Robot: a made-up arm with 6 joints.
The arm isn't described. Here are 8 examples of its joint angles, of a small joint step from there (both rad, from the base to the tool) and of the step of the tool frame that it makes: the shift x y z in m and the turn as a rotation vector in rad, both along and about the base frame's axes.
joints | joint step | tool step
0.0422 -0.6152 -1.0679 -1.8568 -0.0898 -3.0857 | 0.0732 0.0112 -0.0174 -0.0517 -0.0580 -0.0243 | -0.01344 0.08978 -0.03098 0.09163 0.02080 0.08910
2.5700 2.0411 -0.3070 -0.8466 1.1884 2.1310 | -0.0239 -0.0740 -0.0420 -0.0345 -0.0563 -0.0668 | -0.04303 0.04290 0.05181 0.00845 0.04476 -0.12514
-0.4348 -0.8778 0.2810 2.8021 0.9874 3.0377 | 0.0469 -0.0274 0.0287 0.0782 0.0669 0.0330 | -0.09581 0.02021 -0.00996 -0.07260 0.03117 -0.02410
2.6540 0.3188 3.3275 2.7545 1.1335 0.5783 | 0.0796 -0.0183 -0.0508 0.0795 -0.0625 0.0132 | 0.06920 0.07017 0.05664 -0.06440 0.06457 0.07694
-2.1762 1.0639 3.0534 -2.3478 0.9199 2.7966 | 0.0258 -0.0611 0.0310 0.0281 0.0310 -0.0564 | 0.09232 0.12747 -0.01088 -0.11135 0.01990 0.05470
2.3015 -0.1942 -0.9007 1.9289 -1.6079 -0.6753 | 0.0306 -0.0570 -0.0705 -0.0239 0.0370 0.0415 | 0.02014 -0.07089 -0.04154 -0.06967 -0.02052 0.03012
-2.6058 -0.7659 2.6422 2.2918 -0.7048 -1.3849 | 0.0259 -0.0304 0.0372 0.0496 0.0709 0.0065 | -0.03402 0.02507 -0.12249 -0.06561 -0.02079 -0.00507
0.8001 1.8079 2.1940 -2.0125 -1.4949 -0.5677 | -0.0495 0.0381 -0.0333 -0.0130 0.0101 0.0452 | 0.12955 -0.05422 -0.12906 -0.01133 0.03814 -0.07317
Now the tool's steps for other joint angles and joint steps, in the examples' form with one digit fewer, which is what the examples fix.
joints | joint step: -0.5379 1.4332 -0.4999 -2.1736 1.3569 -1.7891 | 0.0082 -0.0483 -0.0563 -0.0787 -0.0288 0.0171
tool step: -0.0194 0.0342 0.0594 0.0056 0.0015 -0.0735
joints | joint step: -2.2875 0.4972 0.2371 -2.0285 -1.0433 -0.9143 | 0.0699 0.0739 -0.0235 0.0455 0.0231 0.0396
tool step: 0.1001 -0.1376 -0.2054 0.1055 0.0090 0.0562
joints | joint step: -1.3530 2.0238 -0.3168 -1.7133 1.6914 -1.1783 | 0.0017 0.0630 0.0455 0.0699 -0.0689 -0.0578
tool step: -0.0141 0.0517 -0.0748 -0.0250 -0.1048 0.0112
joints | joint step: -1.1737 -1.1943 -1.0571 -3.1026 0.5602 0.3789 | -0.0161 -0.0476 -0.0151 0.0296 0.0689 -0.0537
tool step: -0.0279 0.0278 -0.0167 0.0396 -0.0053 -0.0472
